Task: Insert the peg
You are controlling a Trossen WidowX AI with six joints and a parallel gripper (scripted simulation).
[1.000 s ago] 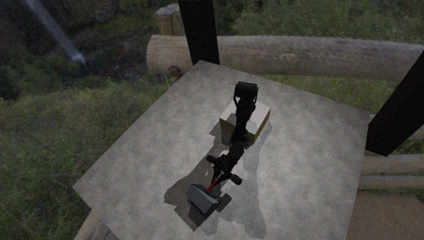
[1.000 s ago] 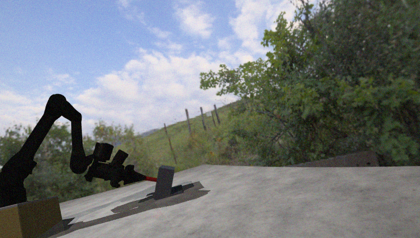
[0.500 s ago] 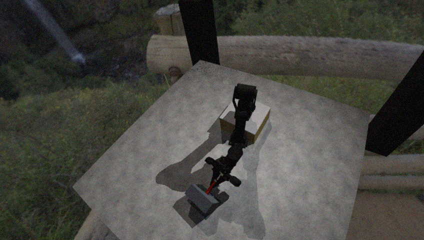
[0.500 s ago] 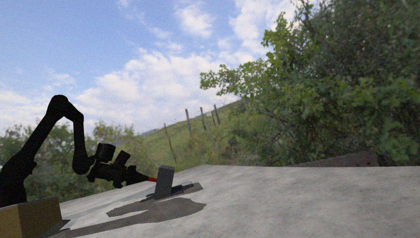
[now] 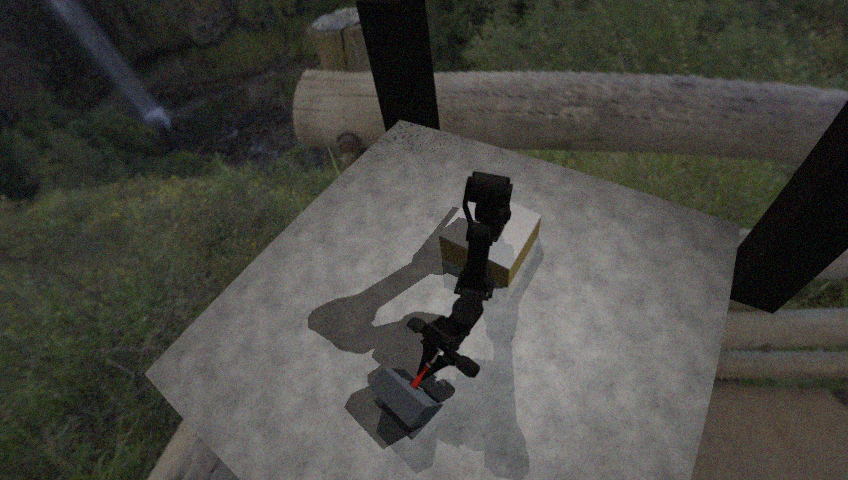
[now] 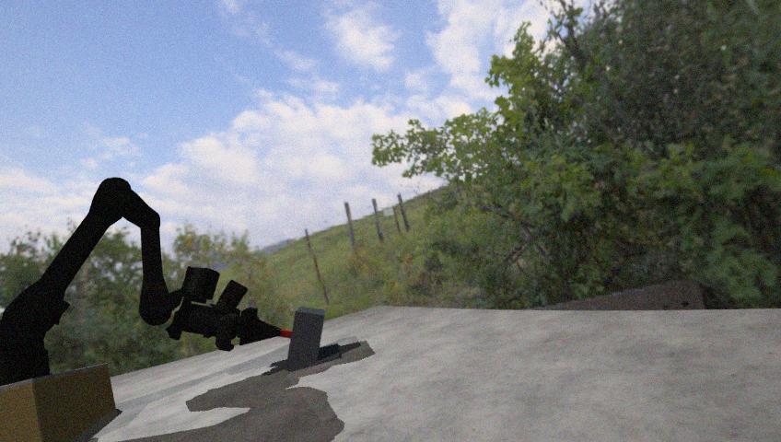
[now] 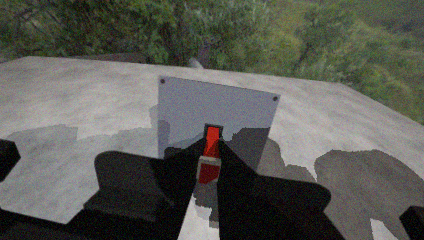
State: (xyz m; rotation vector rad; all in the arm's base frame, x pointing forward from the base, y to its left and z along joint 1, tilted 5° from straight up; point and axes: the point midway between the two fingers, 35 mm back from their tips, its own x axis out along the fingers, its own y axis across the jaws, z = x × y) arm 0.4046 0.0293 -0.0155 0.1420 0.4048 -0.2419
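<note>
The dark sloped panel lies 5 cm ahead of my gripper tip, 2 cm below it and 1 cm to the right of it. Round my gripper tip: red peg (2 cm behind, 1 cm above).
</note>
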